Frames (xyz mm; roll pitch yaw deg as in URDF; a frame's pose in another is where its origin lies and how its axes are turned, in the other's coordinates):
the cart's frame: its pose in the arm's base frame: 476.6 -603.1 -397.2 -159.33 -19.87 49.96
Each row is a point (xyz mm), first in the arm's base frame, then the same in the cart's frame.
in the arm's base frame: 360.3 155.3 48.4
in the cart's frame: 627.2 -627.0 -27.6
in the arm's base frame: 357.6 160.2 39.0
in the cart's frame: 625.8 -628.6 -16.8
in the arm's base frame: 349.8 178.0 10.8
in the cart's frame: 624.4 -634.5 16.9
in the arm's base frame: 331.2 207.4 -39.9
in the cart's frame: 617.0 -647.4 76.5
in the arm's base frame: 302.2 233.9 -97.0
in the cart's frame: 599.2 -665.0 141.1
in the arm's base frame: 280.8 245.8 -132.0
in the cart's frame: 582.9 -676.4 178.9
